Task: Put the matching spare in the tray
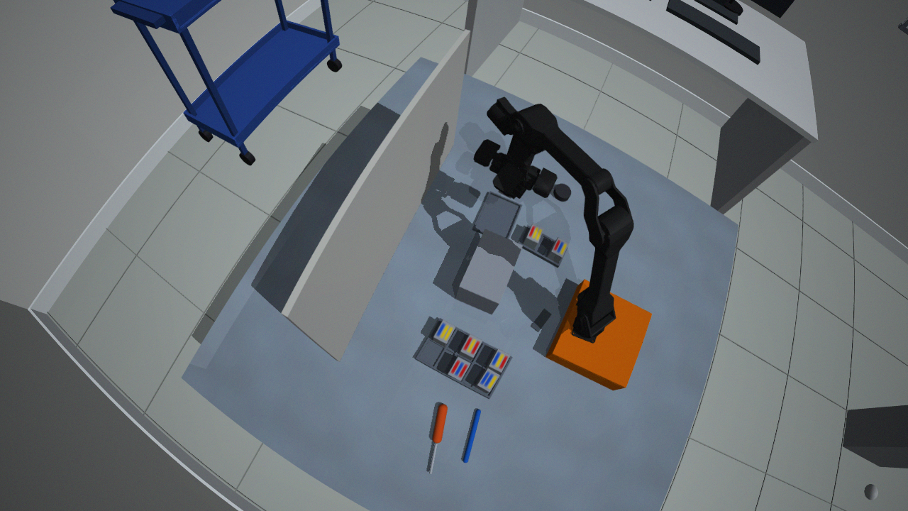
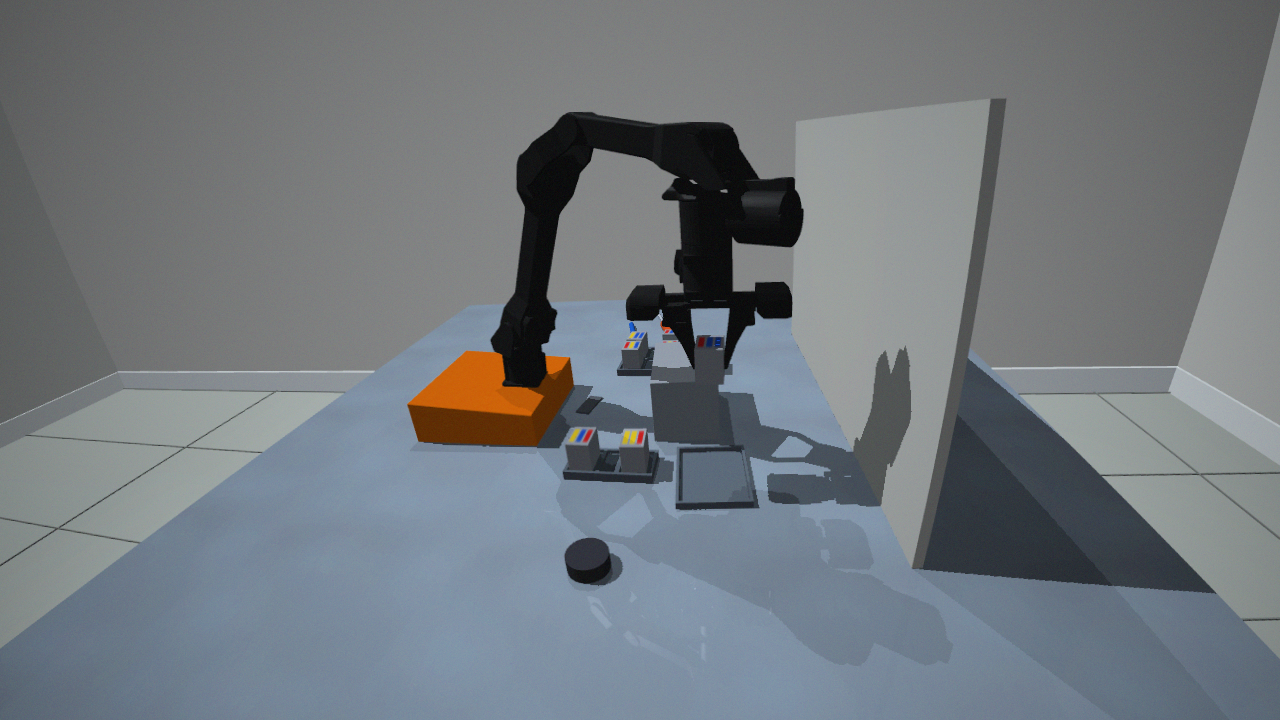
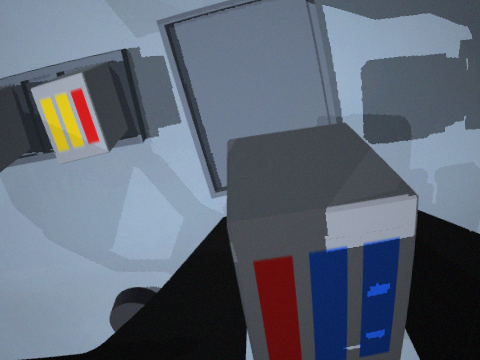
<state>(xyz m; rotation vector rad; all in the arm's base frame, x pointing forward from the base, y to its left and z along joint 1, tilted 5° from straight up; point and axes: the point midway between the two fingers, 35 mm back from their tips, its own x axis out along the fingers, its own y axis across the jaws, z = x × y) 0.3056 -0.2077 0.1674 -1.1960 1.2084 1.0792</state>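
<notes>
My gripper tip is now 16 cm above the dark tray. Also, from my gripper tip: grey spare 2 cm above; then black puck 14 cm behind, 16 cm to the right, 16 cm below; then mounted unit 4 cm behind, 19 cm to the left, 11 cm below.
</notes>
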